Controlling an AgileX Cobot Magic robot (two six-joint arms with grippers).
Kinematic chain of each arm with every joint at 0, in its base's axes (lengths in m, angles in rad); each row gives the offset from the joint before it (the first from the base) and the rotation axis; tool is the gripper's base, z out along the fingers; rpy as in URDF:
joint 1: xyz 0 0 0.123 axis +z
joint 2: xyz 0 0 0 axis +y
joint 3: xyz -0.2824 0 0.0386 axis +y
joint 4: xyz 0.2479 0 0.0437 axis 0.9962 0 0.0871
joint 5: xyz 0 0 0 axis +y
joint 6: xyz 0.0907 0 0.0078 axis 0.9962 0 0.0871
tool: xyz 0 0 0 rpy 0 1.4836 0
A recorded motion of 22 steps. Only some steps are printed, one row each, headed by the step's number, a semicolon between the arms.
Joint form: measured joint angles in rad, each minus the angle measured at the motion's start. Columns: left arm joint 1, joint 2, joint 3, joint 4, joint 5, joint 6; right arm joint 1, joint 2, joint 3, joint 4, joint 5, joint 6.
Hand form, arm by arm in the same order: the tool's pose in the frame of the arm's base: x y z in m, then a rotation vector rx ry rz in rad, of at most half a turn. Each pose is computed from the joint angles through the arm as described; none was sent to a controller.
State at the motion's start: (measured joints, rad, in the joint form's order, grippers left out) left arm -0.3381 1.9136 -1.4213 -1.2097 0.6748 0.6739; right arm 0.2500 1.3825 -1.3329 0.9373 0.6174 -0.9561
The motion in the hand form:
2: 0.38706 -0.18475 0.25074 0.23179 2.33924 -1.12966; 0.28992 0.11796 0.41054 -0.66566 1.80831 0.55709
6: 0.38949 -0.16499 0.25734 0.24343 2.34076 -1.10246; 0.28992 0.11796 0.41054 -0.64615 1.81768 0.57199
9: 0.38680 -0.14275 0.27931 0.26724 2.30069 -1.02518; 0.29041 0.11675 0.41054 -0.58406 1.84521 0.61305
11: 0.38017 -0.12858 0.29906 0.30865 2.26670 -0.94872; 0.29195 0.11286 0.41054 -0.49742 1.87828 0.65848
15: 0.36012 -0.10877 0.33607 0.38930 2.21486 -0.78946; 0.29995 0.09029 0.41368 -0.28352 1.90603 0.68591
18: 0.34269 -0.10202 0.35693 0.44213 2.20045 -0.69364; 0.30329 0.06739 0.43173 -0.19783 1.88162 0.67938
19: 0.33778 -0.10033 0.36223 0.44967 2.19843 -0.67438; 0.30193 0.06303 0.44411 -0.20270 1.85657 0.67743
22: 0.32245 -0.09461 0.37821 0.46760 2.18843 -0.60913; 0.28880 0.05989 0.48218 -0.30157 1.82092 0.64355
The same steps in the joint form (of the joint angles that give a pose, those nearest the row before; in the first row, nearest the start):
2: 0.0231 0.0000 0.0000 0.0024 0.0381 0.0000; 0.0000 0.0000 0.0000 0.0000 0.0000 0.0025
6: 0.0734 -0.0205 0.0000 0.0417 0.0778 0.0000; 0.0000 0.0000 0.0000 0.0000 0.0000 0.0248
9: 0.1216 -0.0814 0.0000 0.1014 0.0869 0.0000; -0.0042 0.0000 0.0000 0.0000 0.0000 0.0906
11: 0.1488 -0.1386 0.0000 0.1631 0.0920 0.0000; -0.0175 0.0000 0.0000 0.0000 0.0000 0.1726
15: 0.1781 -0.2545 0.0000 0.3087 0.1001 -0.0292; -0.0887 -0.0030 -0.0030 0.0000 -0.0268 0.3094
18: 0.1781 -0.3281 0.0000 0.4197 0.1177 -0.0732; -0.1714 -0.0030 -0.0645 0.0000 0.0137 0.3602
19: 0.1781 -0.3473 0.0000 0.4456 0.1249 -0.0885; -0.1900 -0.0030 -0.1067 0.0000 0.0384 0.3657
22: 0.1781 -0.4068 0.0000 0.5260 0.1433 -0.1340; -0.2111 -0.0046 -0.2585 -0.0749 0.1612 0.4062

